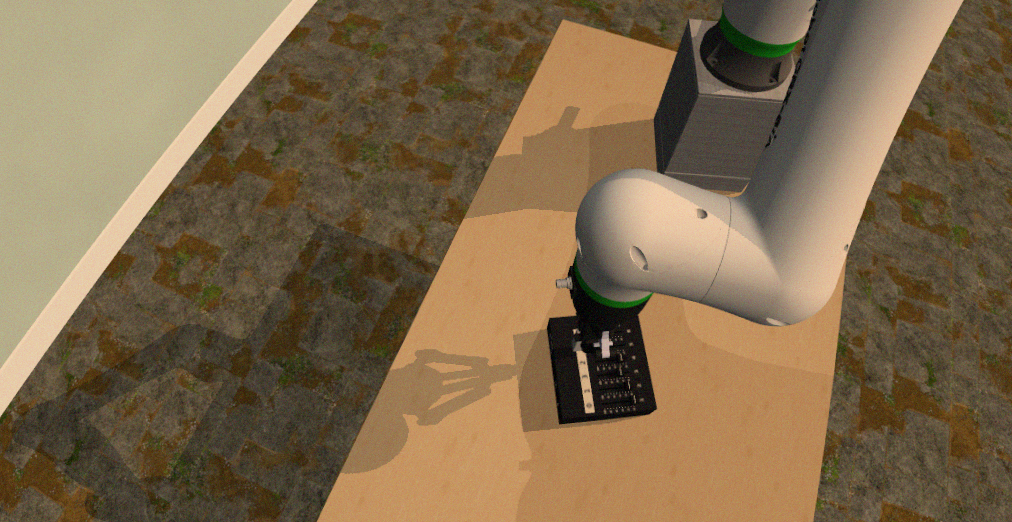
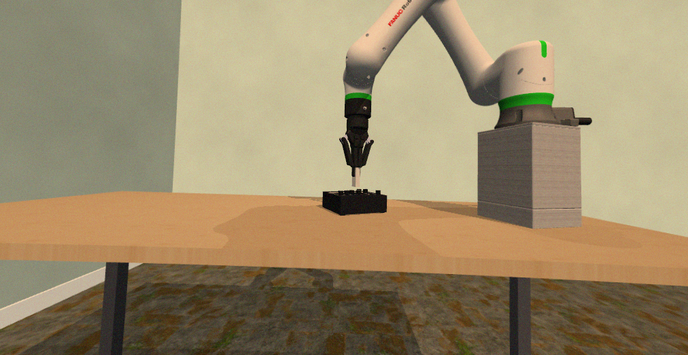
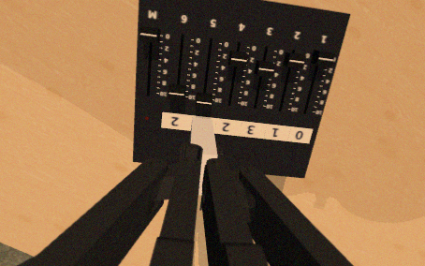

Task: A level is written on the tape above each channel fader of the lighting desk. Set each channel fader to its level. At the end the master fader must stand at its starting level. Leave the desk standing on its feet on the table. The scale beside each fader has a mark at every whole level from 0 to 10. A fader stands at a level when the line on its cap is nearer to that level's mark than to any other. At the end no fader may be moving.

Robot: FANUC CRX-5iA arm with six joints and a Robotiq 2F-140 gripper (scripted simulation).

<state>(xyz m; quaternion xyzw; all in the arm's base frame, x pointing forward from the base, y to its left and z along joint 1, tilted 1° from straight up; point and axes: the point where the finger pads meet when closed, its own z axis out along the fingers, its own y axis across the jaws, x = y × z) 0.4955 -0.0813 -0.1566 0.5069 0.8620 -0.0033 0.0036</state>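
The channel 5 cap lies 4 cm below my hand, 2 cm to the left of it and 1 cm behind it. The rest, counted from my hand: channel 3 fader cap (7 cm to the left, 4 cm below, 1 cm ahead); channel 4 cap (6 cm to the left, 4 cm below, 1 cm behind); channel 6 cap (4 cm below, 3 cm behind, 1 cm to the left).
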